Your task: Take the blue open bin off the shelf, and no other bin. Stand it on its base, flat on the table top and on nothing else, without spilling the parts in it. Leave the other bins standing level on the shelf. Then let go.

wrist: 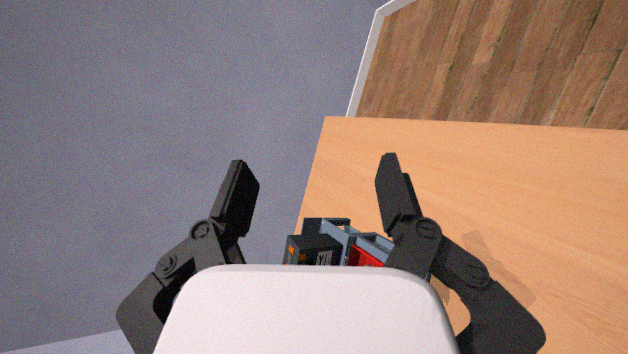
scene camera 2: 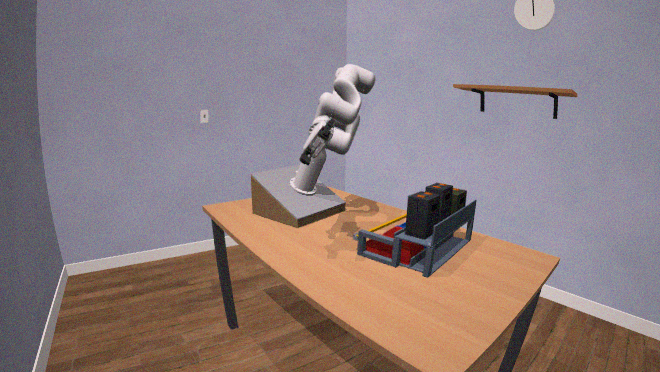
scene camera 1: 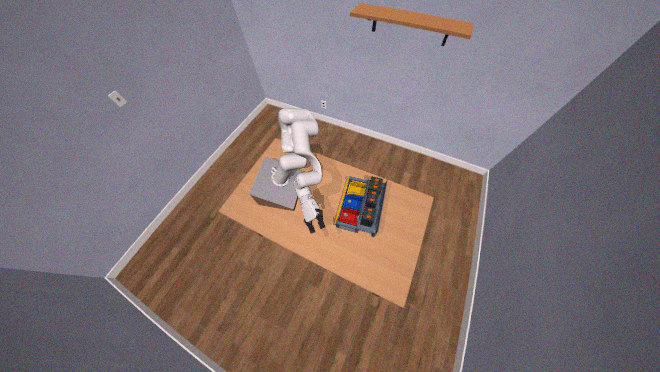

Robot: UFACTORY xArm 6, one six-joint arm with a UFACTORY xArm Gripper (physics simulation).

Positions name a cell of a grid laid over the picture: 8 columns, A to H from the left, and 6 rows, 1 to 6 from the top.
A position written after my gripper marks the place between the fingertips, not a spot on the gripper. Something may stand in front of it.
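There's a red bin (scene camera 2: E5) that I can see, and my gripper (scene camera 2: D3) is visible too. The wrist view also gives me the gripper (wrist: D3).
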